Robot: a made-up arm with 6 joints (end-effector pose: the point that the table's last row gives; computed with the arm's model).
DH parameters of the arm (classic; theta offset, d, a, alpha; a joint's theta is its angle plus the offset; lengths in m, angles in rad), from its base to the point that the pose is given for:
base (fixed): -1.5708 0.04 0 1.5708
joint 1: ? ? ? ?
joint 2: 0 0 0.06 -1.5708
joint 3: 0 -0.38 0.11 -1.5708
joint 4: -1.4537 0 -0.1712 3.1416
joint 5: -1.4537 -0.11 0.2 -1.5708
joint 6: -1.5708 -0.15 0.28 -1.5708
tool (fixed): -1.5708 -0.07 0 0
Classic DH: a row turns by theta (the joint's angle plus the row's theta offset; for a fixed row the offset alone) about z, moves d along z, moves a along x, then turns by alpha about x.
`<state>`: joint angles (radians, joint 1 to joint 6).
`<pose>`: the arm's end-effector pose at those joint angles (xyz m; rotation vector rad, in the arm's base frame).
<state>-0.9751 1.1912 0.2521 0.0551 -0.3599 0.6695</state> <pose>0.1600 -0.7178 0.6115 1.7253 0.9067 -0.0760</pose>
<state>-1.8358 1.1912 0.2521 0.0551 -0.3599 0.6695</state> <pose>0.1600 -0.9013 -0.1317 2.5086 1.0129 0.3660</pose>
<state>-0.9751 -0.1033 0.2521 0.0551 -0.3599 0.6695</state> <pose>-0.7614 -0.2289 0.2801 1.8541 -0.5849 -0.1366</pose>
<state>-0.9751 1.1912 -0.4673 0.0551 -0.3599 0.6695</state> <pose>0.0386 -0.5617 0.7556 1.2116 0.7452 0.4858</pose>
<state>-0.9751 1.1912 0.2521 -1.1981 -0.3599 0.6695</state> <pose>0.5881 -0.4602 0.3544 1.2638 2.2582 0.2874</pose>
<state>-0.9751 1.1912 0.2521 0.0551 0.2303 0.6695</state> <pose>0.3222 -0.6318 0.5204 1.5836 1.5583 0.0865</pose>
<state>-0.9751 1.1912 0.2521 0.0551 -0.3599 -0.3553</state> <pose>-0.0357 -0.5293 0.5324 0.7656 0.7404 0.3384</pose>
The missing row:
joint 1: 1.5708 -0.09 0.01 -1.5708
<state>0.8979 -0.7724 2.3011 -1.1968 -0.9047 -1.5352</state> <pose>-0.2085 -0.4904 -0.2812 -0.2062 -0.4954 0.8550</pose>
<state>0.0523 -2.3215 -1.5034 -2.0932 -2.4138 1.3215</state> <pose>0.4416 0.6254 -0.4731 -0.4886 -2.3462 0.0114</pose>
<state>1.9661 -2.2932 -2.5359 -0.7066 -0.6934 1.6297</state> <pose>0.8871 -0.3309 -0.2985 -1.2198 -2.3914 1.3956</pose>
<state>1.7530 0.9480 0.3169 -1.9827 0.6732 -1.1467</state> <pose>0.3085 0.4846 0.1398 0.7110 2.8575 -0.5201</pose>
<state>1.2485 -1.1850 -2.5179 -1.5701 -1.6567 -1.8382</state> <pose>-0.1446 -0.3536 -0.4261 0.5761 0.0641 1.1313</pose>
